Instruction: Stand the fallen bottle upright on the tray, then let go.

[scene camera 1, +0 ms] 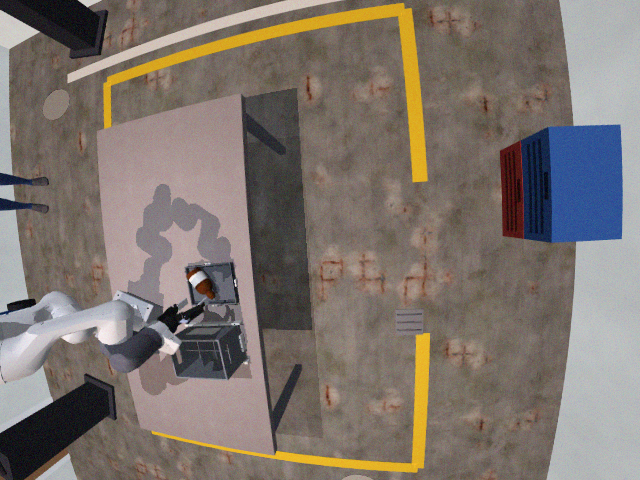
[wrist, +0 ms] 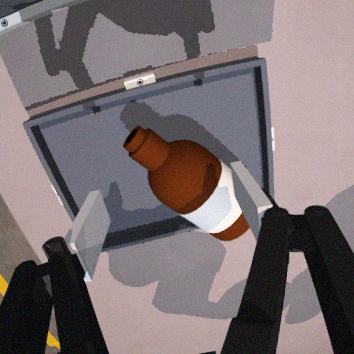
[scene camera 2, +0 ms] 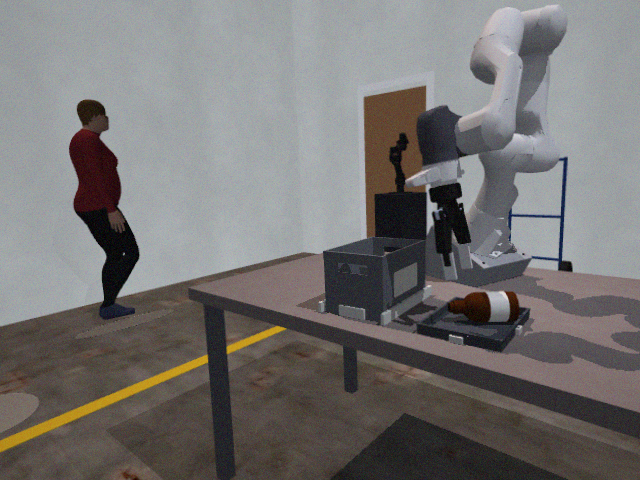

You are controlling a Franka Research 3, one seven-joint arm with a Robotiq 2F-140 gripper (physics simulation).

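The brown bottle (scene camera 1: 208, 289) (scene camera 2: 478, 306) (wrist: 182, 175) with a white label lies on its side across the dark tray (scene camera 1: 225, 281) (scene camera 2: 478, 342) (wrist: 235, 100). In the wrist view its neck points to the upper left, and its base reaches over the rim at the lower right. My gripper (scene camera 1: 194, 304) (scene camera 2: 456, 263) (wrist: 167, 192) is open with nothing between its fingers. It hangs above the table, tilted, on the arm's side of the tray. In the wrist view the right fingertip overlaps the bottle's label and the left one stands over the tray's left part, apart from the bottle.
A tall grey crate (scene camera 1: 236, 352) (scene camera 2: 353, 286) stands on the table (scene camera 1: 170, 149) (scene camera 2: 289, 281) close beside the tray, on the bottle neck's side. White brackets sit around both. The table's long edge runs near the tray's far side. A person (scene camera 2: 97, 170) stands beyond the table.
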